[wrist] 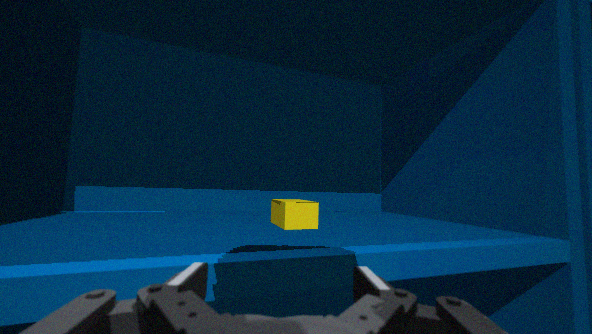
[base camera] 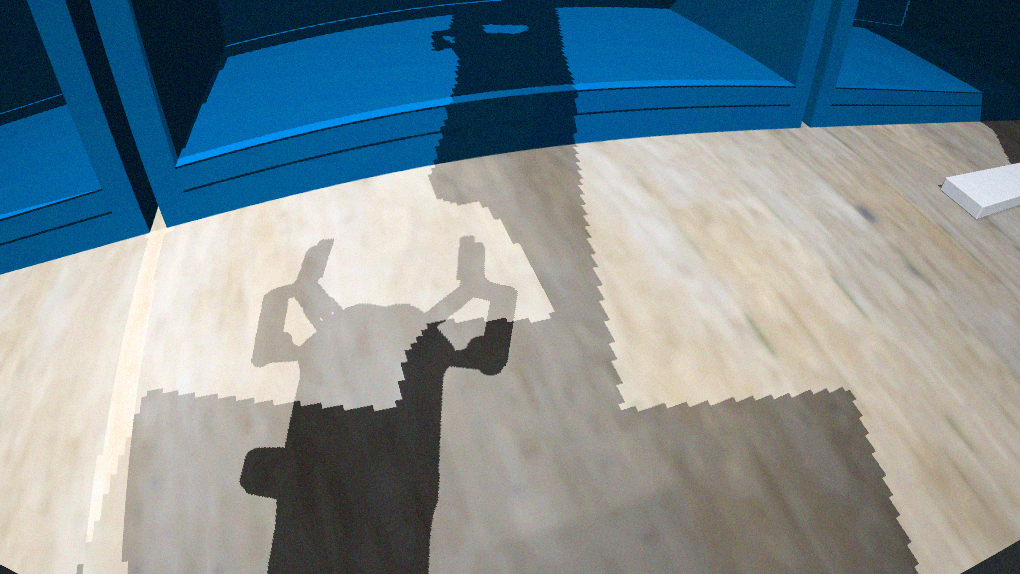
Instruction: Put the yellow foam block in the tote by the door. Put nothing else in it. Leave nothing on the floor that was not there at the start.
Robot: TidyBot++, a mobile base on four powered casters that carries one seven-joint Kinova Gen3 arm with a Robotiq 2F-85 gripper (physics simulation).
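Places are measured from the arm's base along level axes (x ahead, y left, z up), in centimetres.
Pixels of known places: gripper, fingertip midpoint: (wrist: pixel 281 281).
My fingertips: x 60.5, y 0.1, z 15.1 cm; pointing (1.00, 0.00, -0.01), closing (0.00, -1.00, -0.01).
Observation:
Behind a point stands the place of what it marks.
The yellow foam block (wrist: pixel 295 215) {y -1.7, x 87.1, z 15.9 cm} lies on a blue shelf board (wrist: pixel 175 237) {y 14.1, x 78.9, z 13.6 cm} inside a shelf bay, a little right of the middle in the wrist view. My gripper (wrist: pixel 281 281) {y 0.1, x 60.5, z 15.1 cm} is open, with its two fingers wide apart at the bottom of the wrist view and no object between them. It is in front of the shelf's front edge, and the block is beyond the fingertips, farther in on the board. In the base camera view the gripper shows as a shadow on the floor. The tote and the door do not show in these views.
The blue shelf unit (base camera: pixel 131 114) {y 38.6, x 58.6, z -24.5 cm} (wrist: pixel 575 150) {y -47.6, x 84.8, z 28.2 cm} spans the top of the base view, with uprights between bays. Its side panel stands right of the block in the wrist view. A white flat piece (base camera: pixel 987 191) {y -77.9, x 67.7, z -37.2 cm} lies on the floor at the right edge of the base view.

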